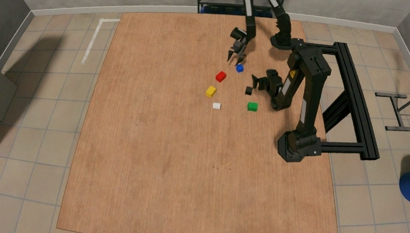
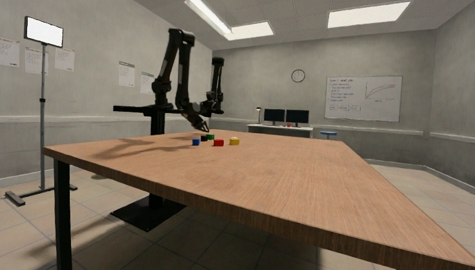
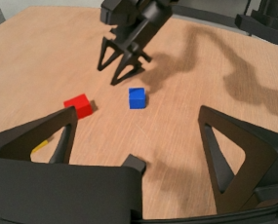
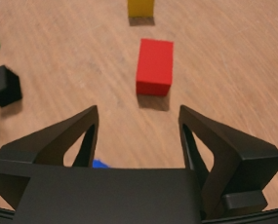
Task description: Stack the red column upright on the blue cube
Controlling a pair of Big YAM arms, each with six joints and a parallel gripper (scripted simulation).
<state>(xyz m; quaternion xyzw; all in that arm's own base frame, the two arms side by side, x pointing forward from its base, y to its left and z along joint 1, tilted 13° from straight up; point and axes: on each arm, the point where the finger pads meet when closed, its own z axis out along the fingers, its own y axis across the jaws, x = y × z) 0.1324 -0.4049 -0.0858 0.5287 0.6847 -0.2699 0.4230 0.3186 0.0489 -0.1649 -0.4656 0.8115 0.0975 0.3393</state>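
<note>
My right gripper is now 8 cm above the red column, 6 cm to the right of it and 6 cm short of it. The rest, counted from my right hand: black cube: 15 cm to the left, 13 cm behind, 8 cm below; then yellow block: 18 cm to the left, 12 cm ahead, 8 cm below; then blue cube: 8 cm below, 7 cm behind, 2 cm to the right.
</note>
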